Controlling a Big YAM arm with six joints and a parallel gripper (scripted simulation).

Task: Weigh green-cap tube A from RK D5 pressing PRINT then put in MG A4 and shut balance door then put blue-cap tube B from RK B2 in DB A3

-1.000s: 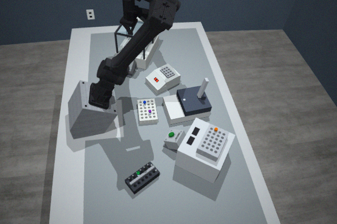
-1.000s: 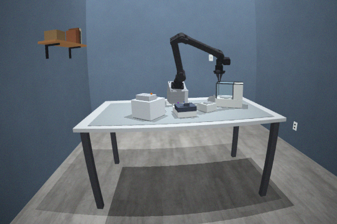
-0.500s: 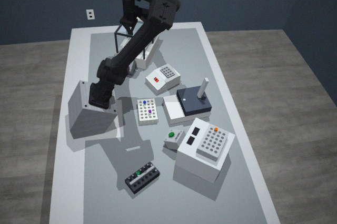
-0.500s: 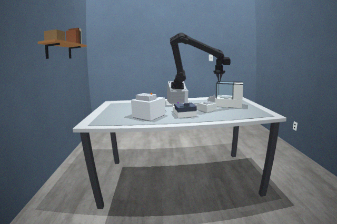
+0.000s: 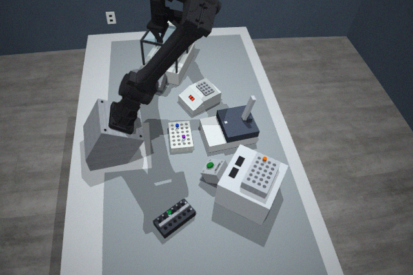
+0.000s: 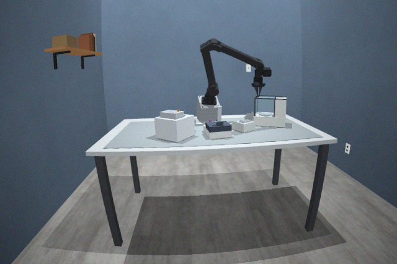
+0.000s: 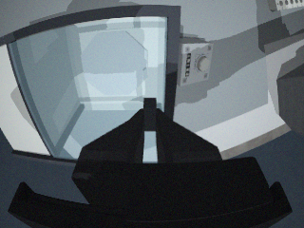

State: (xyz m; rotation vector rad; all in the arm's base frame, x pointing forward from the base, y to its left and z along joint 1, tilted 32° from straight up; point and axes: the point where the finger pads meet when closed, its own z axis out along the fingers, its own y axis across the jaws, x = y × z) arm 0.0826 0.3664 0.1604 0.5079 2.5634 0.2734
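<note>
Now: hand 10 mm short of the balance door, 30 mm to the right of it and 10 mm above it. Also, from my hand: white tube rack 80 mm ahead, 350 mm to the right, 210 mm below; dry block DB 170 mm ahead, 150 mm to the right, 190 mm below; tube B 70 mm ahead, 330 mm to the right, 190 mm below.
</note>
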